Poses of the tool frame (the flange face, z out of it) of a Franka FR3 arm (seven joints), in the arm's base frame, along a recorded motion.
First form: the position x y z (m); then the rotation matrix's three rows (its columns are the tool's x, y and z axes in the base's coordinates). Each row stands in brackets.
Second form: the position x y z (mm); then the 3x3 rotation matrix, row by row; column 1 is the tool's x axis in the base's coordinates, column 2 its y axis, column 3 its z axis. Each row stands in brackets. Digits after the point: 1 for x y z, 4 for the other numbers.
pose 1, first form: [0.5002 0.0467 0.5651], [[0.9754 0.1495 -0.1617], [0.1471 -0.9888 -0.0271], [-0.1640 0.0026 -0.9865]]
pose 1, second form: [500.2 46.7 565.1], [[0.9754 0.1495 -0.1617], [0.1471 -0.9888 -0.0271], [-0.1640 0.0026 -0.9865]]
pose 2, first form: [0.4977 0.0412 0.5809], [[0.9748 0.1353 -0.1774], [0.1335 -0.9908 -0.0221], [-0.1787 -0.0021 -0.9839]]
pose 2, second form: [497.7 41.2 580.9], [[0.9748 0.1353 -0.1774], [0.1335 -0.9908 -0.0221], [-0.1787 -0.0021 -0.9839]]
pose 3, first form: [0.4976 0.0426 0.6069], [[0.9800 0.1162 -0.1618], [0.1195 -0.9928 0.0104], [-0.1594 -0.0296 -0.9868]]
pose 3, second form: [497.6 42.6 606.9], [[0.9800 0.1162 -0.1618], [0.1195 -0.9928 0.0104], [-0.1594 -0.0296 -0.9868]]
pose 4, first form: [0.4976 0.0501 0.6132], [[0.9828 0.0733 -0.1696], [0.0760 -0.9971 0.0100], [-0.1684 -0.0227 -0.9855]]
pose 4, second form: [497.6 50.1 613.2], [[0.9828 0.0733 -0.1696], [0.0760 -0.9971 0.0100], [-0.1684 -0.0227 -0.9855]]
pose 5, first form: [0.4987 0.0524 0.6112], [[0.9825 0.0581 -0.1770], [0.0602 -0.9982 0.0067], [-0.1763 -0.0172 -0.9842]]
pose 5, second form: [498.7 52.4 611.2], [[0.9825 0.0581 -0.1770], [0.0602 -0.9982 0.0067], [-0.1763 -0.0172 -0.9842]]
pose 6, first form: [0.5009 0.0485 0.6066], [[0.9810 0.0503 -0.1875], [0.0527 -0.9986 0.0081], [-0.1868 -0.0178 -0.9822]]
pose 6, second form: [500.9 48.5 606.6], [[0.9810 0.0503 -0.1875], [0.0527 -0.9986 0.0081], [-0.1868 -0.0178 -0.9822]]
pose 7, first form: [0.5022 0.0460 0.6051], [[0.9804 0.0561 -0.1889], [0.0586 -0.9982 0.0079], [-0.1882 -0.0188 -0.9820]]
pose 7, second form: [502.2 46.0 605.1], [[0.9804 0.0561 -0.1889], [0.0586 -0.9982 0.0079], [-0.1882 -0.0188 -0.9820]]
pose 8, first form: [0.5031 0.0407 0.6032], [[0.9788 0.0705 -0.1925], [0.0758 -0.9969 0.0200], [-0.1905 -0.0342 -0.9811]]
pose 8, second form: [503.1 40.7 603.2], [[0.9788 0.0705 -0.1925], [0.0758 -0.9969 0.0200], [-0.1905 -0.0342 -0.9811]]
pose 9, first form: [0.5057 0.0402 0.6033], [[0.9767 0.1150 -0.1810], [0.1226 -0.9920 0.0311], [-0.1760 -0.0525 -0.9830]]
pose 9, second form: [505.7 40.2 603.3], [[0.9767 0.1150 -0.1810], [0.1226 -0.9920 0.0311], [-0.1760 -0.0525 -0.9830]]
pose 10, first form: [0.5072 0.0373 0.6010], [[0.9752 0.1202 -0.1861], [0.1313 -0.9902 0.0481], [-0.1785 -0.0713 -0.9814]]
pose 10, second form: [507.2 37.3 601.0], [[0.9752 0.1202 -0.1861], [0.1313 -0.9902 0.0481], [-0.1785 -0.0713 -0.9814]]
